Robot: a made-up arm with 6 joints. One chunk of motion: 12 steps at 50 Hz.
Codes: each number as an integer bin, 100 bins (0 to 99) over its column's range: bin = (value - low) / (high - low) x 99, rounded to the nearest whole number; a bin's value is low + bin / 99 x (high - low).
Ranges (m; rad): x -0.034..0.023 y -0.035..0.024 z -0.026..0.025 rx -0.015..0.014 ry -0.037..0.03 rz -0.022..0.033
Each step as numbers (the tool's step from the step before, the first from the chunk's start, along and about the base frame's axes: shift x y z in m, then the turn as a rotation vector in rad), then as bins.
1 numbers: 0.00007 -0.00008 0.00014 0.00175 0.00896 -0.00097
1 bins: 59 59 51 57 68 38
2 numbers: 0.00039 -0.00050 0.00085 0.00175 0.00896 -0.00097
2 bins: 60 58 52 57 68 38
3 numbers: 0.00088 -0.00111 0.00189 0.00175 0.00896 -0.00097
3 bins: 61 57 54 57 68 38
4 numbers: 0.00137 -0.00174 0.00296 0.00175 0.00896 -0.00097
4 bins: 61 56 56 57 68 38
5 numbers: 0.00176 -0.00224 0.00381 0.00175 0.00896 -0.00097
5 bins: 62 55 58 57 68 38
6 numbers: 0.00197 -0.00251 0.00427 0.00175 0.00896 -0.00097
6 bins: 62 55 59 57 68 38
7 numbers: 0.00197 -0.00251 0.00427 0.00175 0.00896 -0.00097
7 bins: 62 55 59 57 68 38
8 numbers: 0.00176 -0.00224 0.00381 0.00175 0.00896 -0.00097
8 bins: 62 55 58 57 68 38
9 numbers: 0.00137 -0.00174 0.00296 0.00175 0.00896 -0.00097
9 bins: 61 56 56 57 68 38
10 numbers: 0.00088 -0.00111 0.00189 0.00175 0.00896 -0.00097
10 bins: 61 57 54 57 68 38
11 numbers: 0.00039 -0.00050 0.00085 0.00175 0.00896 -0.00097
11 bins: 60 58 52 57 68 38
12 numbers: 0.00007 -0.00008 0.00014 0.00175 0.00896 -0.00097
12 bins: 59 59 51 57 68 38
